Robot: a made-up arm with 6 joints.
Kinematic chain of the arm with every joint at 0, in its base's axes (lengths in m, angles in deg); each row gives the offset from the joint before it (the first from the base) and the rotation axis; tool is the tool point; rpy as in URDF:
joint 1: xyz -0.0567 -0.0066 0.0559 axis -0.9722 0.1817 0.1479
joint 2: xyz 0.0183 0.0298 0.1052 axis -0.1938 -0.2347 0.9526
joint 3: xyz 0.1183 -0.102 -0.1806 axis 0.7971 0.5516 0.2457
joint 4: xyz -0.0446 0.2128 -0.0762 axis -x
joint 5: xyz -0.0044 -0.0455 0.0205 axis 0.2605 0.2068 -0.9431
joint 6: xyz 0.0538 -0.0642 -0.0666 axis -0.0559 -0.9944 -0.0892
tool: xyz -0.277 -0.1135 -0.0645 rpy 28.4 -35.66 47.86
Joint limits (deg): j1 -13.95..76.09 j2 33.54..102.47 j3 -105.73..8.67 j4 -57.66..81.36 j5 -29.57..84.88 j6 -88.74..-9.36
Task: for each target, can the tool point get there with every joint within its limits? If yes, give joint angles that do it. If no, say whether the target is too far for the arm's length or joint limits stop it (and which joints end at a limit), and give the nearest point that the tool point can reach.
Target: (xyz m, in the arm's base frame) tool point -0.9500 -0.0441 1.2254
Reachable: no: too far | nearest point -0.2242 0.1053 0.2226 | short by 1.247 m
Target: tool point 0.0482 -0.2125 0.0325
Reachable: yes | joints 42.58 71.80 -16.19 -17.66 29.95 -44.14
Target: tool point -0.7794 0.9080 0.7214
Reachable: no: too far | nearest point -0.1999 0.2761 0.2078 | short by 0.999 m
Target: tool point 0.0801 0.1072 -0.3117
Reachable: yes | joints -4.19 89.17 -84.84 50.63 44.71 -72.53
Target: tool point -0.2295 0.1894 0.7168
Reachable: no: joint limits stop it (at a limit: joint 1, joint 2, joint 3, joint 6) | nearest point -0.1023 0.1718 0.2887 | short by 0.447 m
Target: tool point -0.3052 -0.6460 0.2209
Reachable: no: joint limits stop it (at a limit: joint 1, joint 4, joint 6) | nearest point -0.1475 -0.3825 0.0329 | short by 0.360 m
